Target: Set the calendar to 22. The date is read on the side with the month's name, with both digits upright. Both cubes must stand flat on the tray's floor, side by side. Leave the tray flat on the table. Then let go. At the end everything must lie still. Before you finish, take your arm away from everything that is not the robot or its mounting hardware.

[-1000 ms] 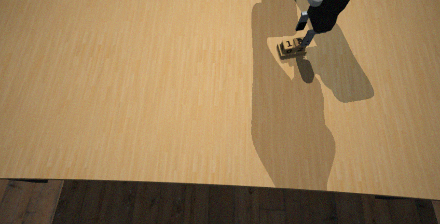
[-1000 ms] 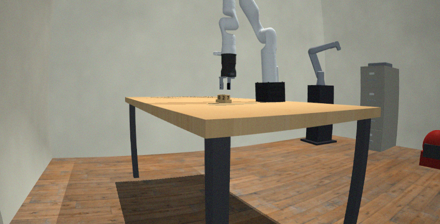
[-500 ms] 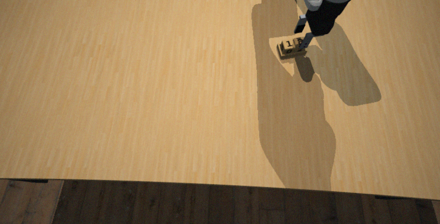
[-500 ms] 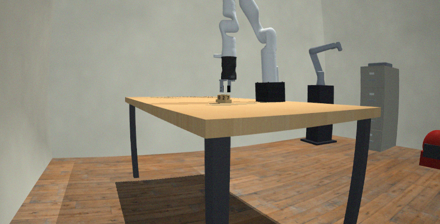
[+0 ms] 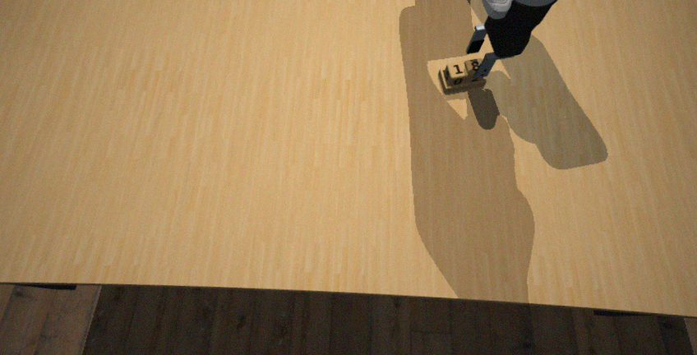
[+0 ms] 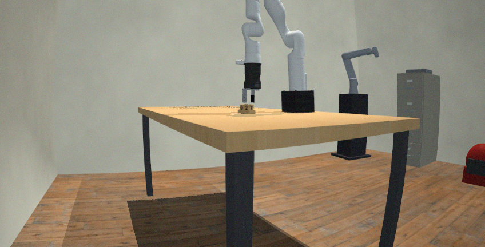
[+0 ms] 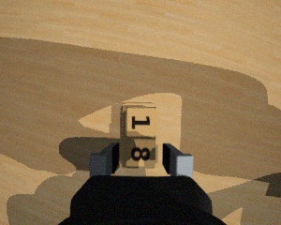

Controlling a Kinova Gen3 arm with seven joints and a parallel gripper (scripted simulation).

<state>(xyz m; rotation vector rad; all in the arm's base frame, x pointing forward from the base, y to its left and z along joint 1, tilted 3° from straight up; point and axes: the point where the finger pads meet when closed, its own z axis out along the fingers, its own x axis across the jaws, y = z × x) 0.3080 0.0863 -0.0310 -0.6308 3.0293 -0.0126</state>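
Now: hand 40 mm above the wooden number cube. Also, from my hand: wooden calendar tray: 10 mm ahead, 10 mm to the right, 60 mm below.
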